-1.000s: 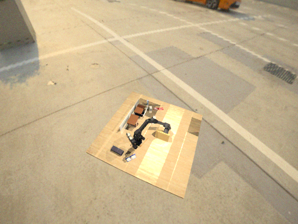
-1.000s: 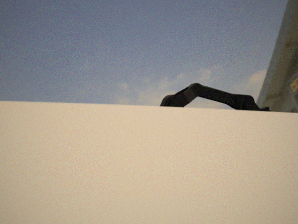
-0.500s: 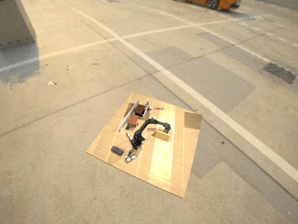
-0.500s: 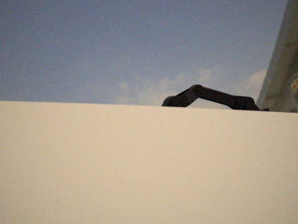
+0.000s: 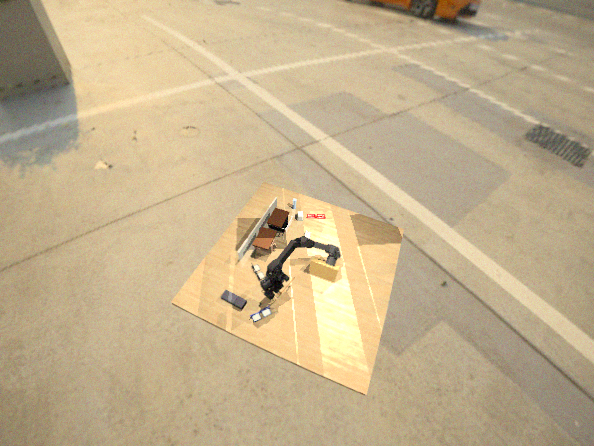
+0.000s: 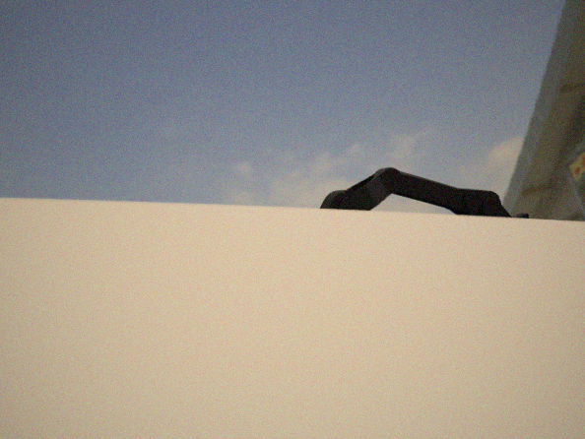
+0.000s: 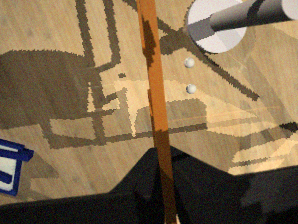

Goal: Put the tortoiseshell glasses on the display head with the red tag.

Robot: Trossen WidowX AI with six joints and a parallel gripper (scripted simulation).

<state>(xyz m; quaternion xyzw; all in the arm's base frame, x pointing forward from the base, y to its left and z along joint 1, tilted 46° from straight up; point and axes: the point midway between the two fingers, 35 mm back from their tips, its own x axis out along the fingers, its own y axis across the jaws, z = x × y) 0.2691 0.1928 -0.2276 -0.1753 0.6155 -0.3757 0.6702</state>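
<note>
My gripper tip is now 70 mm to the left of the grey cylinder, 40 mm short of it and 40 mm above it. Also, from my gripper tip: dark case (240 mm ahead, 130 mm to the left, 40 mm below); then white upright panel (450 mm to the right, 330 mm ahead, 10 mm below).
</note>
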